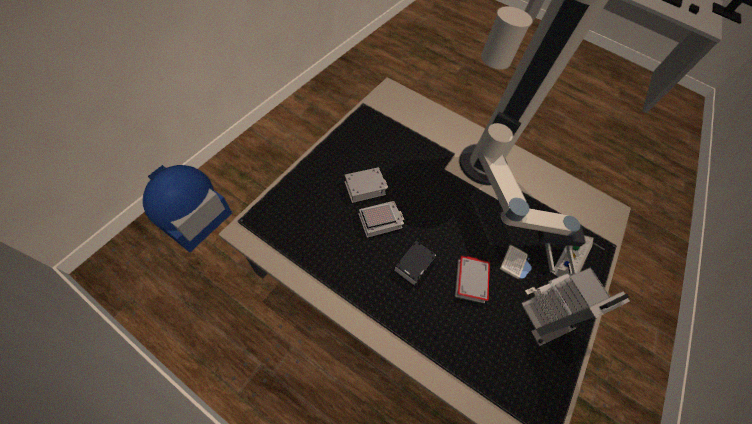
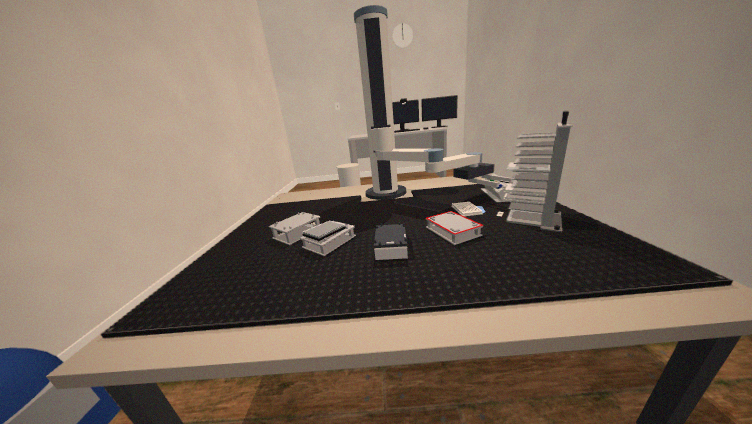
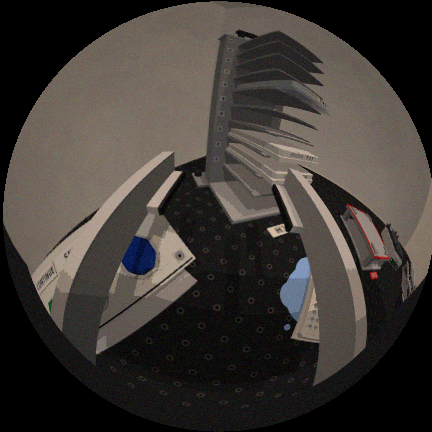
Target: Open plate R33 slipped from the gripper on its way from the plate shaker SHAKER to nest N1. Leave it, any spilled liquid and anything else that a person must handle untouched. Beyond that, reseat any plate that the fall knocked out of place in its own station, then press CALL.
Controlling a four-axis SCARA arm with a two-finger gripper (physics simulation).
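Frame: origin at the arm's base, x ahead, y left, z up, level; metres.
Seen in the pictures: gripper, fingertip midpoint: (image 1: pixel 563 272) (image 2: pixel 504 182) (image 3: pixel 230 168); arm's base at its link origin: (image 2: pixel 385 193).
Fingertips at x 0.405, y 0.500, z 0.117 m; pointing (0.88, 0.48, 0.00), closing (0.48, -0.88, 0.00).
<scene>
Offsets run from my fingertips to a thing's top centre. "spot": to the spot under its first point.
My gripper (image 1: pixel 560 270) (image 3: pixel 230 168) is shut to its narrow stand, with a gap and no object between its fingers. It is beside and over the button panel {0.149 m back, 0.049 m left, 0.020 m down} (image 1: pixel 583 257) (image 3: pixel 170 260). The left finger partly covers the panel and its blue button {0.077 m back, 0.020 m left, 0.029 m down} (image 3: pixel 139 255); the CALL label does not show. Open plate R33 {0.013 m ahead, 0.165 m right, 0.090 m down} (image 1: pixel 515 260) (image 2: pixel 465 208) (image 3: pixel 309 330) lies on the mat, partly behind the right finger, with blue liquid {0.001 m back, 0.106 m right, 0.103 m down} (image 1: pixel 525 269) (image 2: pixel 480 209) (image 3: pixel 295 292) beside it. A plate {0.203 m ahead, 0.747 m right, 0.036 m down} (image 1: pixel 380 215) (image 2: pixel 324 230) rests on a light station; I cannot tell whether it is fully seated.
A tall plate rack (image 1: pixel 613 302) (image 2: pixel 558 179) (image 3: pixel 217 110) holds shelves and plates beyond the gripper. A red-rimmed station {0.201 m ahead, 0.285 m right, 0.058 m down} (image 1: pixel 473 279) (image 2: pixel 453 223), a dark-topped station {spot: 0.287 m ahead, 0.511 m right, 0.049 m down} (image 1: pixel 416 261) (image 2: pixel 390 235) and a bare light station {0.091 m ahead, 0.891 m right, 0.037 m down} (image 1: pixel 365 182) (image 2: pixel 295 223) stand on the black mat.
</scene>
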